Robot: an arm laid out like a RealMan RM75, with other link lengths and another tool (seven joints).
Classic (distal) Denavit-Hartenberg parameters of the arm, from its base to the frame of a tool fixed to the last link. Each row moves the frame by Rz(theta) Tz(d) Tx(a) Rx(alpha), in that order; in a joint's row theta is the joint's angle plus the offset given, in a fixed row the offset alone. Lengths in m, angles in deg.
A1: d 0.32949  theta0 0  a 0  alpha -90
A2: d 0  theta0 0  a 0  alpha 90
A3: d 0.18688  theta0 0  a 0  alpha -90
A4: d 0  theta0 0  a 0  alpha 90
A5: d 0.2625  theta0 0  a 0  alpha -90
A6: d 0  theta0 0  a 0  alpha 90
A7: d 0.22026  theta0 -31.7  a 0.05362  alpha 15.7
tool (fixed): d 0.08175  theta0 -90  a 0  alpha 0
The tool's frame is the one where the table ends.
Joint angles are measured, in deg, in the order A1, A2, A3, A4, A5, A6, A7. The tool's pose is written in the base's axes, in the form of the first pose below.
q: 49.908 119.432 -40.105 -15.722 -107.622 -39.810 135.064
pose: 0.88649, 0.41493, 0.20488; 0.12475, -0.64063, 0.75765; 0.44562, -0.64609, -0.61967; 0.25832, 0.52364, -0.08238
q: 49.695 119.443 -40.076 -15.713 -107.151 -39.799 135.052
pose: 0.89040, 0.40623, 0.20537; 0.11726, -0.64065, 0.75883; 0.43982, -0.65158, -0.61806; 0.25906, 0.52352, -0.08195
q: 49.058 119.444 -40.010 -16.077 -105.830 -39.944 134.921
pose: 0.89946, 0.38686, 0.20323; 0.10017, -0.63521, 0.76581; 0.42536, -0.66846, -0.61010; 0.26006, 0.52511, -0.07832
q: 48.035 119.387 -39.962 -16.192 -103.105 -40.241 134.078
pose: 0.91369, 0.35491, 0.19804; 0.07455, -0.62536, 0.77677; 0.39952, -0.69496, -0.59784; 0.26196, 0.52654, -0.07375
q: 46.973 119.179 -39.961 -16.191 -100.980 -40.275 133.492
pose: 0.92306, 0.32683, 0.20284; 0.04610, -0.61752, 0.78520; 0.38189, -0.71543, -0.58508; 0.26792, 0.52708, -0.06856
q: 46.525 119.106 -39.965 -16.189 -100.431 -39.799 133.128
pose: 0.92256, 0.32137, 0.21356; 0.03127, -0.61392, 0.78875; 0.38459, -0.72099, -0.57643; 0.27354, 0.52741, -0.06596
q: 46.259 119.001 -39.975 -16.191 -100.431 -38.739 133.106
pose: 0.91826, 0.31983, 0.23346; 0.01190, -0.61162, 0.79106; 0.39579, -0.72362, -0.56544; 0.28128, 0.52844, -0.06279
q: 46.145 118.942 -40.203 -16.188 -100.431 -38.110 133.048
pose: 0.91428, 0.32301, 0.24444; 0.00422, -0.61102, 0.79161; 0.40506, -0.72272, -0.56000; 0.28547, 0.52880, -0.06145
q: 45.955 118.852 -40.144 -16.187 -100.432 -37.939 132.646
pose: 0.91124, 0.32764, 0.24960; 0.00173, -0.60904, 0.79314; 0.41187, -0.72230, -0.55555; 0.28874, 0.52882, -0.05984
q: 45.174 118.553 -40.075 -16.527 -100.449 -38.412 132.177
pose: 0.90847, 0.33244, 0.25330; -0.00025, -0.60562, 0.79575; 0.41794, -0.72298, -0.55011; 0.29480, 0.52779, -0.05522
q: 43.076 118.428 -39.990 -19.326 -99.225 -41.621 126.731
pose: 0.88698, 0.41197, 0.20868; 0.06355, -0.55646, 0.82844; 0.45741, -0.72155, -0.51975; 0.29471, 0.53320, -0.03752
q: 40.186 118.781 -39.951 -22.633 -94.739 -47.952 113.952
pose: 0.82727, 0.55464, 0.08944; 0.19434, -0.43189, 0.88074; 0.52712, -0.71123, -0.46508; 0.28070, 0.54034, -0.01546
